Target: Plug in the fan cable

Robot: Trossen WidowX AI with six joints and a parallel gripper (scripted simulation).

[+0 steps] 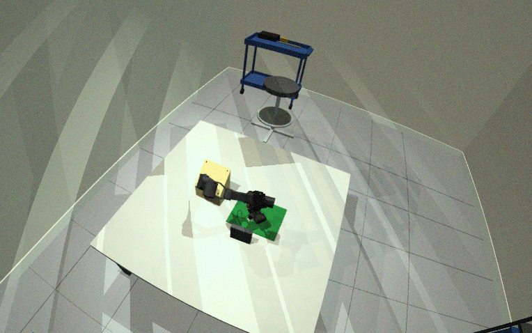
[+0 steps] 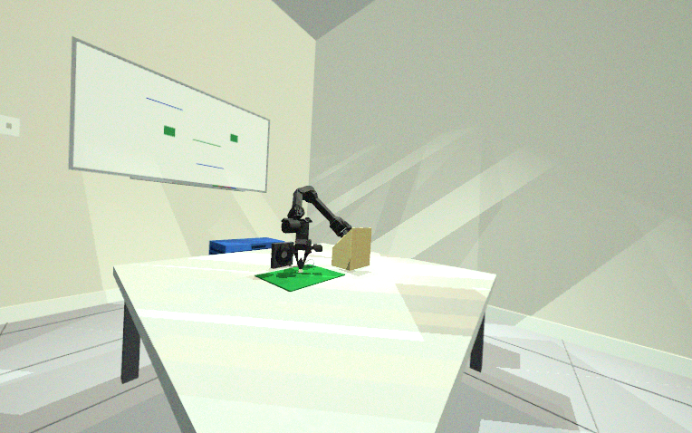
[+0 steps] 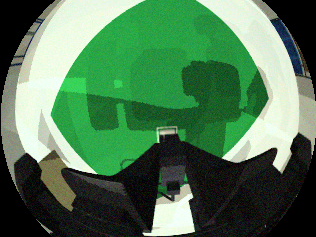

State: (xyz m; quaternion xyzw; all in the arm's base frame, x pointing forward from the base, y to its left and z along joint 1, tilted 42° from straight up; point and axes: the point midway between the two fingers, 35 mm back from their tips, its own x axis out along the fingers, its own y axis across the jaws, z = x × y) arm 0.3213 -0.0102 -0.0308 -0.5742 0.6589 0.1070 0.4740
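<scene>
The dark plug lies 1 cm to the right of my gripper tip and 1 cm above it. Also, from my gripper tip: green board (1 cm ahead, 4 cm to the left, 4 cm below); black fan (2 cm ahead, 14 cm to the right, 3 cm above).
</scene>
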